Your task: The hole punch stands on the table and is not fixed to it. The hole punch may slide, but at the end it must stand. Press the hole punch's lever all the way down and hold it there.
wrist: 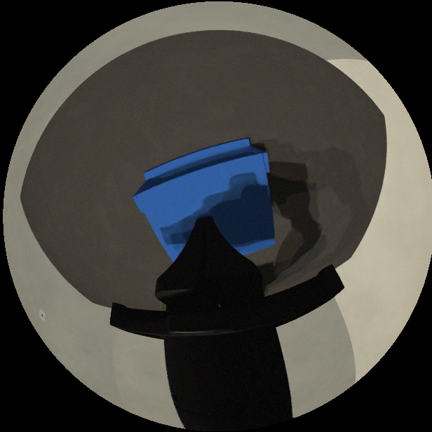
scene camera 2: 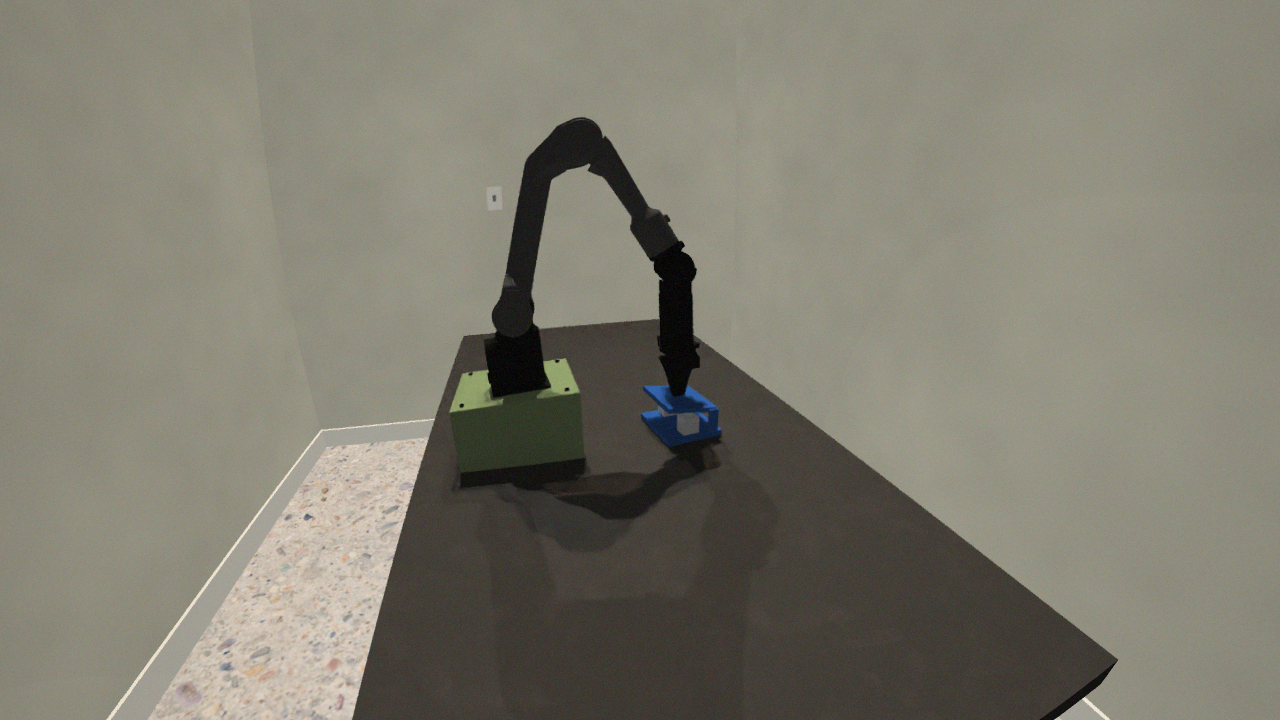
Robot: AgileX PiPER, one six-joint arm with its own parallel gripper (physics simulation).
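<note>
The blue hole punch (scene camera 2: 678, 439) (wrist: 200, 155) stands upright on the table, with pale blocks between its base and its lever. The lever (scene camera 2: 699, 401) (wrist: 200, 185) is a wide blue plate, sloping slightly, with a gap between its free end and the base in the scene view. My gripper (scene camera 2: 679, 393) (wrist: 206, 225) is shut and empty and points down. Its tips are at the top of the lever and appear to touch it; the exact contact is hard to make out. The gripper hides part of the lever in the wrist view.
The arm's green base box (scene camera 2: 519, 434) stands on the dark table (scene camera 2: 805, 573) (wrist: 100, 150), to the left of the hole punch in the scene view. The arm's shadow falls across the table and, in the wrist view, across the lever.
</note>
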